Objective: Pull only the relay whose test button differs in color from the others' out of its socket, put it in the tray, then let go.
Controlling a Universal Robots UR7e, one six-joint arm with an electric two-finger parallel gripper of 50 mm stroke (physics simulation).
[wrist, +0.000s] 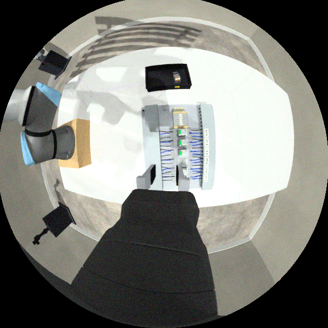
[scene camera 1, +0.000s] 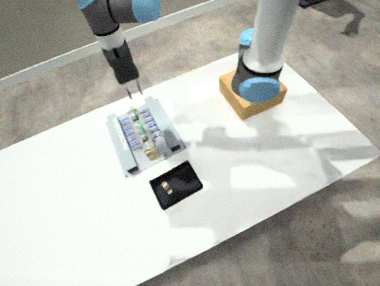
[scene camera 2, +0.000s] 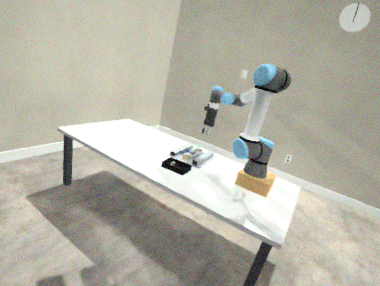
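Observation:
A relay with an orange-red mark lies in the black tray. Beside the tray, the grey panel bears a row of relays in sockets between blue wires. Green test buttons show on several of them, such as the relay mid-row. My gripper is partly open and empty. It hangs above the panel's end away from the tray; in the wrist view its right finger overlaps the row's near end and hides part of it.
Two raised grey ducts flank the row; the right duct in the wrist view carries white labels. A tan terminal block sits at the row's tray end. The arm's base stands on a wooden block on the white table.

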